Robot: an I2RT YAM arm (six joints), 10 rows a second.
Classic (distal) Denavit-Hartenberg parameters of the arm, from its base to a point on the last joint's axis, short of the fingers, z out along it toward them. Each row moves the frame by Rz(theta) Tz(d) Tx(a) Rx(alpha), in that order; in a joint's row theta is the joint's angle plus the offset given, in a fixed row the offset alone. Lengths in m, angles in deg.
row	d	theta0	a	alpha
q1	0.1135	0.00	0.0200	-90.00
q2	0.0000	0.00	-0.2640	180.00
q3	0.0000	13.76	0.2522	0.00
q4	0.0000	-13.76	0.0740	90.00
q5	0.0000	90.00	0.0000	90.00
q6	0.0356	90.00	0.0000	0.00
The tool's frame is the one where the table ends.
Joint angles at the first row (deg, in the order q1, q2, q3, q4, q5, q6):
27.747, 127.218, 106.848, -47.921, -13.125, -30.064
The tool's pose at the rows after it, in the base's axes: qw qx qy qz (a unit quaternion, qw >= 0); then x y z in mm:
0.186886 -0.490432 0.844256 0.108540 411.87 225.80 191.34
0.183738 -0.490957 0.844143 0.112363 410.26 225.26 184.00
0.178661 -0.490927 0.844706 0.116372 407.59 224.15 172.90
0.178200 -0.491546 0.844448 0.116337 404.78 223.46 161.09
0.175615 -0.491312 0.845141 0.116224 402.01 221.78 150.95
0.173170 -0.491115 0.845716 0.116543 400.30 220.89 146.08
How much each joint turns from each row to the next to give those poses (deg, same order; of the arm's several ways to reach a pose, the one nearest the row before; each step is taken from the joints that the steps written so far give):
0.000, 0.001, -0.502, 0.218, 0.000, -0.001
0.001, -0.001, -1.640, 1.268, -0.437, -0.021
-0.001, 0.021, -2.450, 1.879, -0.437, 0.044
0.088, -0.020, -2.775, 2.712, 0.022, 0.000
-0.022, -0.001, -2.340, 2.033, 0.021, 0.000
0.000, 0.000, -1.113, 0.829, -0.022, 0.021

